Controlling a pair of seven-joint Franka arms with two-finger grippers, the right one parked.
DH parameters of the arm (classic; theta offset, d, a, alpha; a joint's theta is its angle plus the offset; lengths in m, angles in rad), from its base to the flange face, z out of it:
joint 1: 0 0.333 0 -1.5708
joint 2: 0 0 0 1.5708
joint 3: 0 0.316 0.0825 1.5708
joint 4: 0 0 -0.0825 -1.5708
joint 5: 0 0.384 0 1.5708
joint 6: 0 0 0.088 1.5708
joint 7: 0 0.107 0 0
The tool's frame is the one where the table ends.
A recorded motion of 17 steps. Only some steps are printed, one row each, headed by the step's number.
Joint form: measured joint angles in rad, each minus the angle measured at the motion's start. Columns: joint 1, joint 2, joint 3, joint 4, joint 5, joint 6, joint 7.
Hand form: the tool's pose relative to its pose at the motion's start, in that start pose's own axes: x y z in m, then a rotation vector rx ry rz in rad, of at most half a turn. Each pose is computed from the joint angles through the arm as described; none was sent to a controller.
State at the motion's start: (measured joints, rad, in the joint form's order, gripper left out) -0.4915 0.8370 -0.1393 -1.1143 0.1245 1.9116 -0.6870
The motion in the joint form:
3: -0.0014 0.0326 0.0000 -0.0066 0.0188 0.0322 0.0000
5: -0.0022 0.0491 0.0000 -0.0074 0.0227 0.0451 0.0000
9: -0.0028 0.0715 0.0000 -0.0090 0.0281 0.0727 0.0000
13: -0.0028 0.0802 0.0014 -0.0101 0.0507 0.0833 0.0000
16: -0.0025 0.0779 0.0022 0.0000 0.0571 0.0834 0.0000
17: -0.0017 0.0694 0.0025 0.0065 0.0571 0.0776 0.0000
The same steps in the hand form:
3: 0.0012 0.0019 0.0250 0.0140 0.0030 0.0096
5: 0.0014 0.0029 0.0368 0.0176 0.0005 0.0124
9: 0.0023 0.0046 0.0523 0.0163 0.0045 0.0161
13: 0.0038 0.0035 0.0585 0.0314 0.0179 0.0250
16: 0.0065 0.0034 0.0521 0.0294 0.0321 0.0253
17: 0.0081 0.0029 0.0430 0.0252 0.0402 0.0230

